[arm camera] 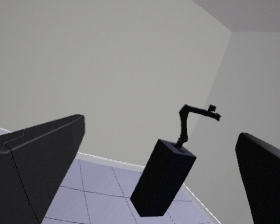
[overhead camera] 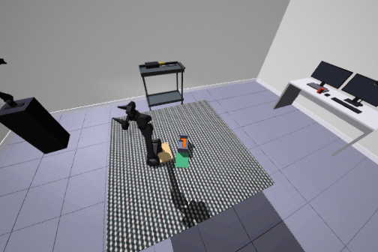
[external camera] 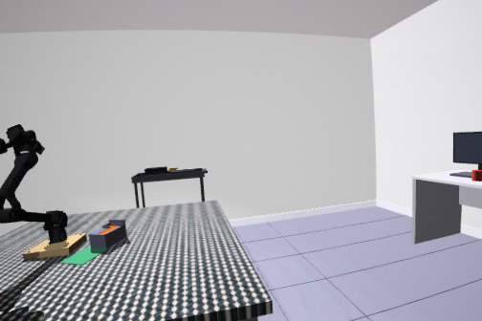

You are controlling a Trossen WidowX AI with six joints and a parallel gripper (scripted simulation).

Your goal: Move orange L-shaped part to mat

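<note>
Now: the orange L-shaped part 450 mm ahead of my gripper tip, 50 mm to the right of it and 480 mm below it. Also, from my gripper tip: green mat: 370 mm ahead, 200 mm to the right, 550 mm below.
</note>
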